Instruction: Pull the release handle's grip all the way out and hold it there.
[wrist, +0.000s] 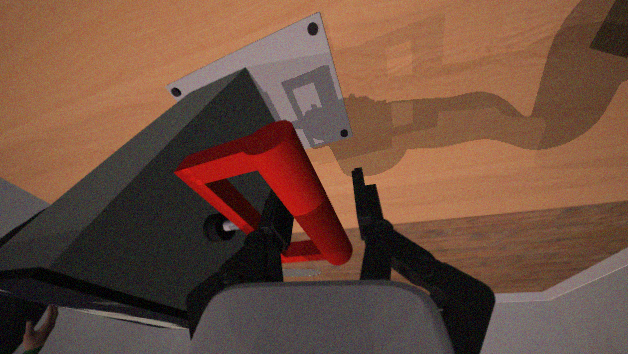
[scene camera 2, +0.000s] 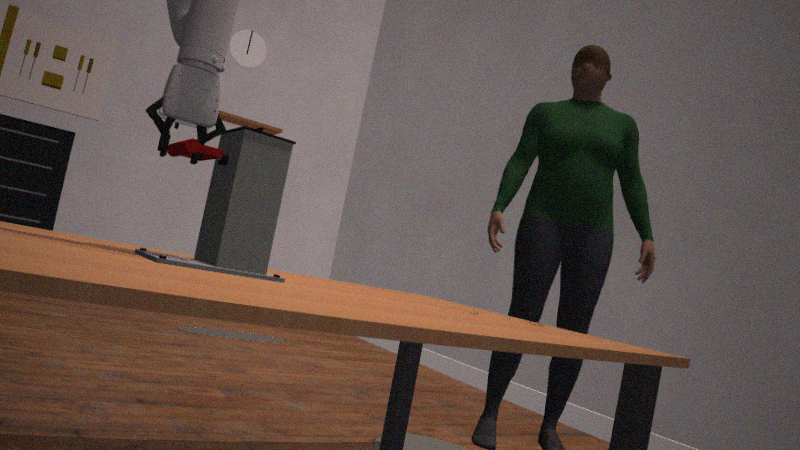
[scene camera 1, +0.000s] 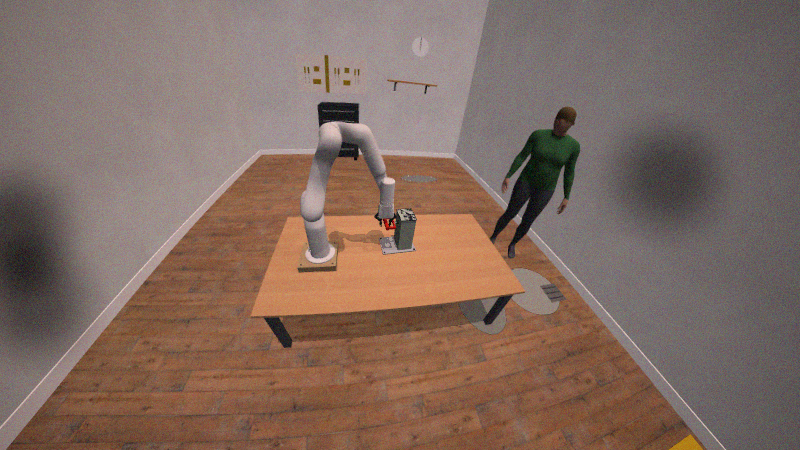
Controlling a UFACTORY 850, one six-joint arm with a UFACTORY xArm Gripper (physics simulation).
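The red release handle point(scene camera 1: 390, 227) point(scene camera 2: 209, 151) point(wrist: 295, 175) is a rectangular frame with a thick round grip bar on its outer side. It stands out from the side of the tall grey-green housing point(scene camera 1: 404, 236) point(scene camera 2: 251, 195) point(wrist: 160, 205). A short stretch of metal shaft point(wrist: 229, 226) shows between the frame and the black collar. My gripper point(scene camera 1: 386, 223) point(scene camera 2: 179, 152) point(wrist: 320, 186) is partly open, pointing down around the grip bar. In the wrist view, one finger reaches into the frame's opening and the other is outside the bar, with a visible gap. The inner fingertip is partly hidden behind the bar.
The housing stands on a grey base plate point(scene camera 1: 387, 249) point(scene camera 2: 181, 263) point(wrist: 300, 42) on the wooden table point(scene camera 1: 358, 285) point(scene camera 2: 346, 302) point(wrist: 100, 45). The arm's base block point(scene camera 1: 317, 268) is at the table's left in scene camera 1. A person in green point(scene camera 1: 545, 156) point(scene camera 2: 579, 162) stands beyond the table's right side.
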